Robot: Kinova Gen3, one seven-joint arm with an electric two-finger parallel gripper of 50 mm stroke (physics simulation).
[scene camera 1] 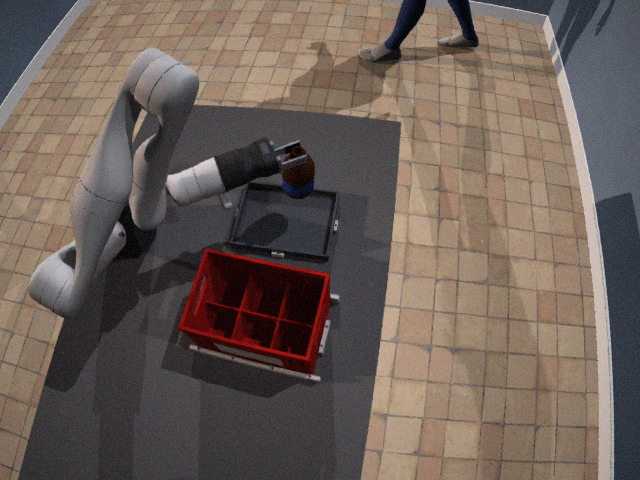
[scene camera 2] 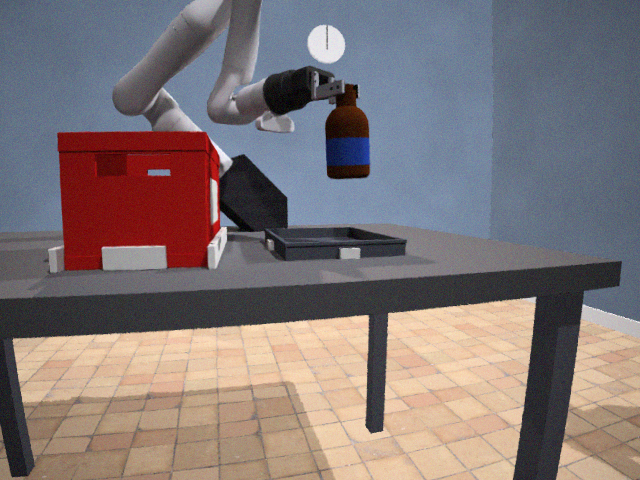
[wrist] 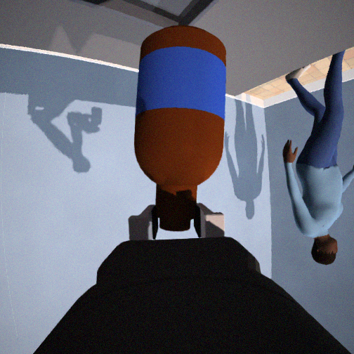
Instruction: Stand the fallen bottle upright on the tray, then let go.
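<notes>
A brown bottle with a blue label hangs upright in the air, base down, well above the table top. My gripper is shut on its neck, with the hand roughly level and one finger on each side of the neck. The shallow dark tray lies on the table below the bottle. In the second scene view the bottle's base is clearly apart from the tray. Part of a dark tray edge shows at the top of the wrist view.
A tall red crate with several compartments stands beside the tray, with white blocks along its base. Small white blocks sit against the tray's sides. A person stands on the floor beyond the table.
</notes>
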